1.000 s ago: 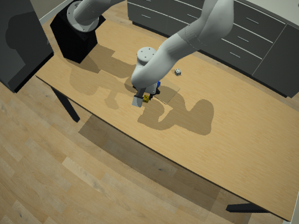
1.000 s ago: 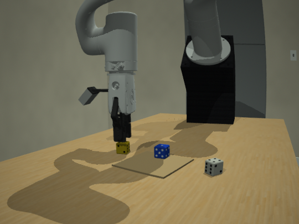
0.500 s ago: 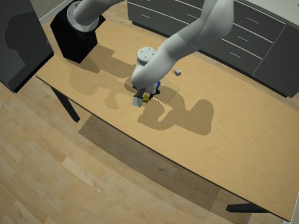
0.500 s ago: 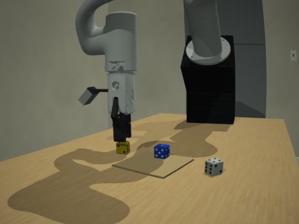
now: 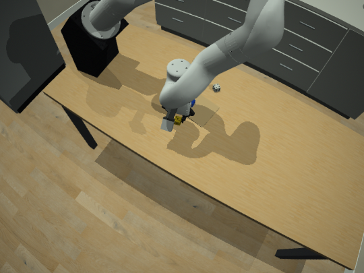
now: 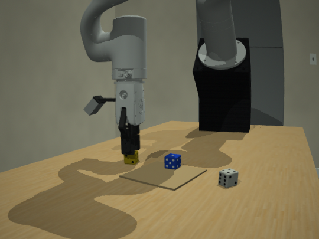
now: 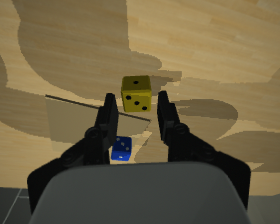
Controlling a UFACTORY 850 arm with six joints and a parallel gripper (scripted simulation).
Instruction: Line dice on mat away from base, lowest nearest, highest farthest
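The yellow die is 30 mm below my hand. Also, from my hand: white die: 260 mm to the left, 70 mm ahead, 30 mm below; tan mat: 110 mm to the left, 50 mm below, 50 mm ahead; blue die: 110 mm to the left, 30 mm below.
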